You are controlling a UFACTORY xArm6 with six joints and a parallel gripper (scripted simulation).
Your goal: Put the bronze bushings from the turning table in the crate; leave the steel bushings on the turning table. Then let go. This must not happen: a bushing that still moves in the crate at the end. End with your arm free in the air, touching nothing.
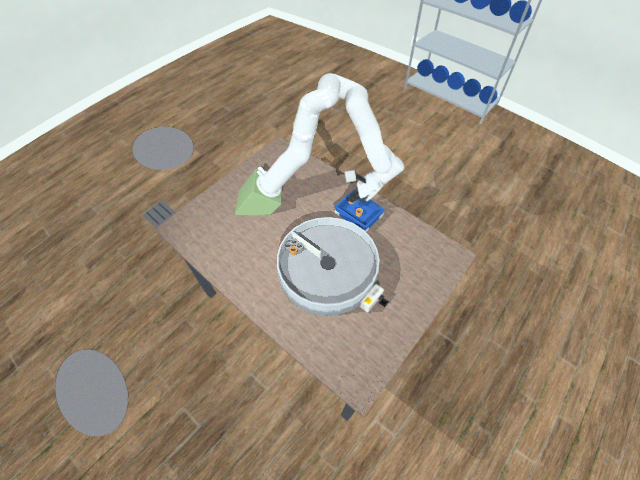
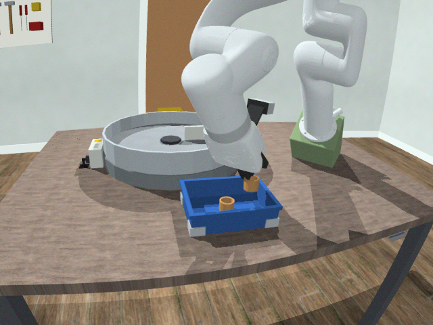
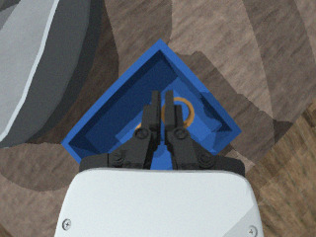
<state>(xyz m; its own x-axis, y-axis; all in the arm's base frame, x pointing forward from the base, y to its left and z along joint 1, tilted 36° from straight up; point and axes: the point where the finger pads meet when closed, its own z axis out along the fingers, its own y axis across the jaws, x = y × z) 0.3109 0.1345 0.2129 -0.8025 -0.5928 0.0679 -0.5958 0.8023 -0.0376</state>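
The blue crate is 4 cm ahead of my hand, 1 cm to the left of it and 7 cm below it. The rest, counted from my hand: turning table (11 cm ahead, 33 cm to the right, 5 cm below).
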